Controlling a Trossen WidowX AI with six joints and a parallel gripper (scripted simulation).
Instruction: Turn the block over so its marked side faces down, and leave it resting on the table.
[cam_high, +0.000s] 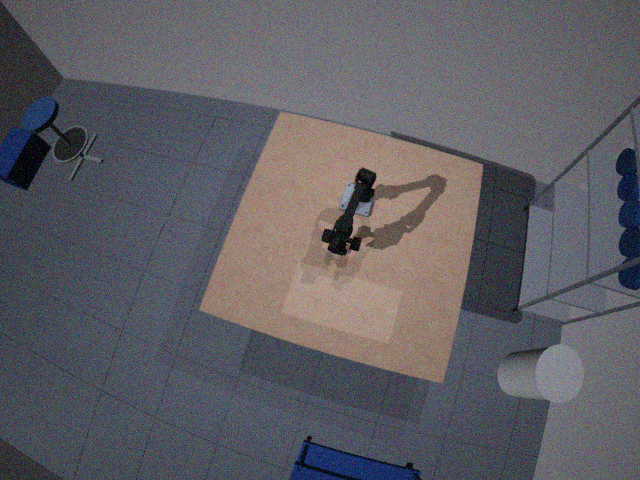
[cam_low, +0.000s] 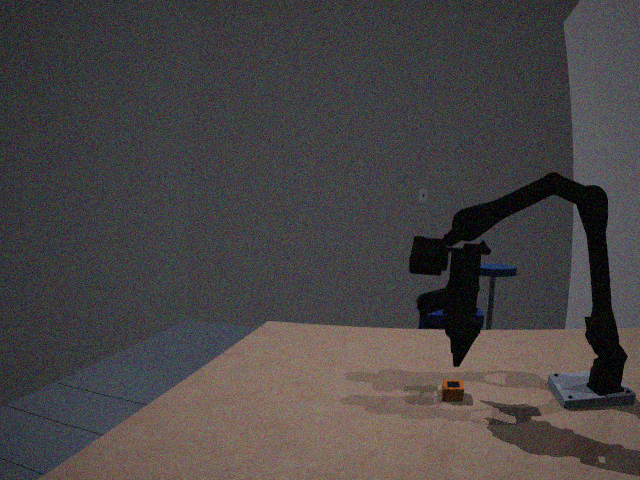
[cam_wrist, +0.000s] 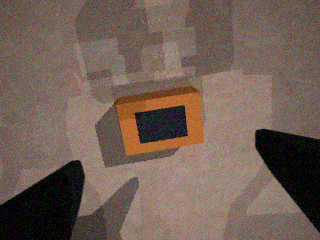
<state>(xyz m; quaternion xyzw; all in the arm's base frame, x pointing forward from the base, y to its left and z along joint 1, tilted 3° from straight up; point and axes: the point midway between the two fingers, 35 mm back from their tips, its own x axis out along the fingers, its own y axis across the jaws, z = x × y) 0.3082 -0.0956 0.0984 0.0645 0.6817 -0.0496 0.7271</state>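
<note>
My gripper tip is now 6 cm above the block.
</note>
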